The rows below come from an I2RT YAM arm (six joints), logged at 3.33 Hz.
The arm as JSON. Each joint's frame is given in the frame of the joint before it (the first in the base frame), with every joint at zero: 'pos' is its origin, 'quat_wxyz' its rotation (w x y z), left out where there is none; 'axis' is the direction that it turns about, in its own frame. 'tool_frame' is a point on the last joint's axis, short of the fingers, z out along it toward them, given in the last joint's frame.
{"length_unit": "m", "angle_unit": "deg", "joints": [
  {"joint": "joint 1", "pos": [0.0, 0.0, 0.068], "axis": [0.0, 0.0, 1.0]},
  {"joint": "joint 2", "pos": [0.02, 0.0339, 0.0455], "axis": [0.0, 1.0, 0.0]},
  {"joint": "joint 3", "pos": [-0.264, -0.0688, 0.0], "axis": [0.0, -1.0, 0.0]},
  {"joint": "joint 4", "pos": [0.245, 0.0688, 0.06], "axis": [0.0, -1.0, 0.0]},
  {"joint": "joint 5", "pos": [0.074, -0.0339, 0.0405], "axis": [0.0, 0.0, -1.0]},
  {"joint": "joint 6", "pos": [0.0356, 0.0, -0.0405], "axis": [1.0, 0.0, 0.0]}
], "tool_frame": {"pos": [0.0, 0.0, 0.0], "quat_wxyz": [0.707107, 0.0, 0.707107, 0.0]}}
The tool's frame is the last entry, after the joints.
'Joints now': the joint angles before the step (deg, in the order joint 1, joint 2, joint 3, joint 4, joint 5, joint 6). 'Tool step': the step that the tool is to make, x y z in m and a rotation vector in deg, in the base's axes. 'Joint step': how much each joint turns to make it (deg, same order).
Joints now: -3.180, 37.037, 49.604, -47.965, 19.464, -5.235
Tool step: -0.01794, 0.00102, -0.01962, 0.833, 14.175, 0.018
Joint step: -0.002, 0.000, 0.000, -14.207, -0.045, 0.021
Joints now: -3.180, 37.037, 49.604, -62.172, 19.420, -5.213
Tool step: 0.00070, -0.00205, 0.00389, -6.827, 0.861, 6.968
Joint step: -1.204, -0.808, -0.108, 2.624, -0.373, -11.301
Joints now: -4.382, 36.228, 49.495, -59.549, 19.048, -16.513
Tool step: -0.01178, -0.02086, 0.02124, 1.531, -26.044, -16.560
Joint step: -12.658, -7.977, -3.389, 18.100, -0.242, 7.911
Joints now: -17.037, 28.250, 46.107, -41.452, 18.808, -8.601
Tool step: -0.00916, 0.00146, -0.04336, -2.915, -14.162, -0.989
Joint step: -0.940, -13.486, -16.284, 16.700, -0.371, 1.509
